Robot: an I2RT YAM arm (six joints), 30 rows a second.
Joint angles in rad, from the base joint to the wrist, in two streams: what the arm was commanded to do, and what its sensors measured. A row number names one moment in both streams.
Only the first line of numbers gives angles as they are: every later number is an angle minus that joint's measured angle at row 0.
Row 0, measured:
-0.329, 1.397, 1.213, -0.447, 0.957, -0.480
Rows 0 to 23, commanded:
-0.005, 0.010, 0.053, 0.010, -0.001, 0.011
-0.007, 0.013, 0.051, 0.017, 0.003, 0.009
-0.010, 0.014, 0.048, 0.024, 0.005, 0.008
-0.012, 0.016, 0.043, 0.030, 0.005, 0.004
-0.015, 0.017, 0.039, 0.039, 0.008, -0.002
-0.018, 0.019, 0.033, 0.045, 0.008, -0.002
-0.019, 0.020, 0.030, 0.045, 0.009, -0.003
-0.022, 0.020, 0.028, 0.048, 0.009, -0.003
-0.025, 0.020, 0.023, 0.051, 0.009, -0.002
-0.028, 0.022, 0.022, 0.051, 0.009, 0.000
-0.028, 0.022, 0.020, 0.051, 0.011, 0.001
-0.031, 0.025, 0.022, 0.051, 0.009, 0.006
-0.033, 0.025, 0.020, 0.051, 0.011, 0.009
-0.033, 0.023, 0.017, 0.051, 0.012, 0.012
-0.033, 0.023, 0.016, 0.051, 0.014, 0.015
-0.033, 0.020, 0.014, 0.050, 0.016, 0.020
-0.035, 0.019, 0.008, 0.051, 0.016, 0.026
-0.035, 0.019, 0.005, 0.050, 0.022, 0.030
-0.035, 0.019, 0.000, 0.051, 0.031, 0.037
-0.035, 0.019, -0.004, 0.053, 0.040, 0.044
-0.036, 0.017, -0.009, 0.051, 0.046, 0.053
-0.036, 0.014, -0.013, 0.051, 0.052, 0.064
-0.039, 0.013, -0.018, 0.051, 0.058, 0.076
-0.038, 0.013, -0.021, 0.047, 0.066, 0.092
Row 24, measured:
-0.030, 0.023, -0.004, 0.020, 0.017, 0.028
